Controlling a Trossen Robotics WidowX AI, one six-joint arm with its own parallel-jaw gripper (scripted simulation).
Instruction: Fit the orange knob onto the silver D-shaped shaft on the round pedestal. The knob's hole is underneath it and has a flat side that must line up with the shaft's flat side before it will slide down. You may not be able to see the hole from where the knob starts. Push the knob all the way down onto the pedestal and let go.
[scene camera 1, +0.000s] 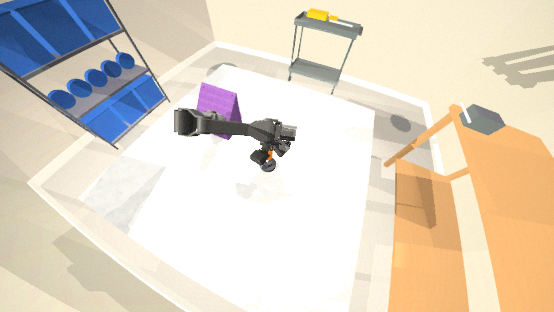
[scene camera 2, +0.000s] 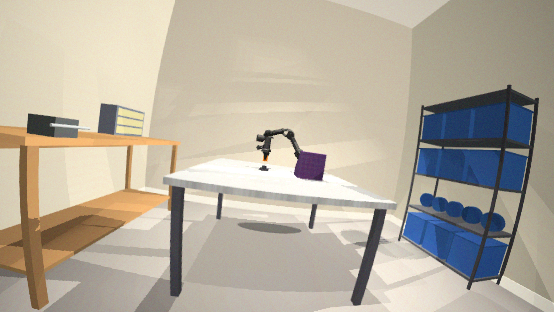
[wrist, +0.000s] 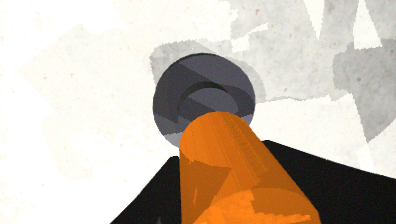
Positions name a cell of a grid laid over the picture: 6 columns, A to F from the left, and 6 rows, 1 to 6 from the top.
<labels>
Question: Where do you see the gripper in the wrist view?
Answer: D5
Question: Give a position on a pedestal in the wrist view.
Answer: C3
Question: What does the gripper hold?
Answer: An orange knob.
</labels>
